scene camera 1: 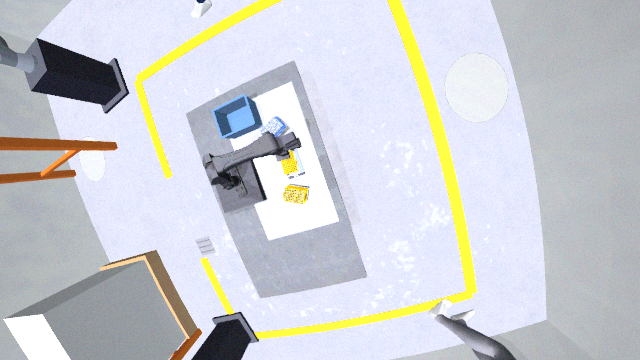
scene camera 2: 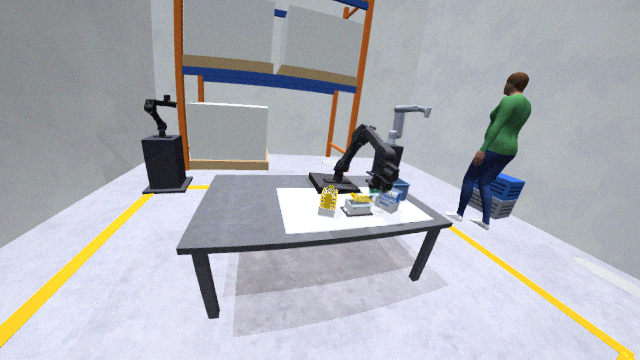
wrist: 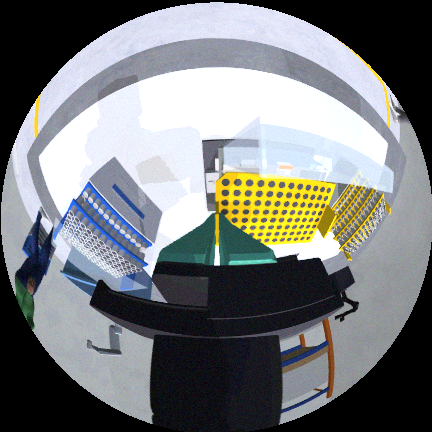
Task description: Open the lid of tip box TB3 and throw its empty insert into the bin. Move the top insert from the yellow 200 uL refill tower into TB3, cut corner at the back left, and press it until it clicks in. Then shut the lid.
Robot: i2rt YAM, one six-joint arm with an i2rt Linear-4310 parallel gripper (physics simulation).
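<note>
My gripper [scene camera 2: 374,192] [wrist: 216,218] is shut on the left edge of the yellow perforated insert [scene camera 2: 361,197] [wrist: 275,205] [scene camera 1: 288,165]; a thin yellow strip shows between the green fingers. The insert is empty and sits tilted above the grey tip box [scene camera 2: 357,206] [wrist: 211,183], whose label I cannot read. Its clear lid [wrist: 310,145] stands open on the far side. The yellow refill tower [scene camera 1: 296,194] [scene camera 2: 328,204] [wrist: 361,215] stands beside the box, its stacked inserts full of tips. The blue bin [scene camera 1: 236,118] [scene camera 2: 401,190] stands at the other end. In scene camera 1 the arm hides the fingertips.
A blue refill tower [scene camera 1: 274,127] [scene camera 2: 388,201] [wrist: 107,232] stands between the tip box and the bin. A white mat [scene camera 1: 280,227] [scene camera 2: 300,222] lies on the grey table [scene camera 1: 300,277] [scene camera 2: 220,232]. A person [scene camera 2: 510,125] stands on the floor beyond the table.
</note>
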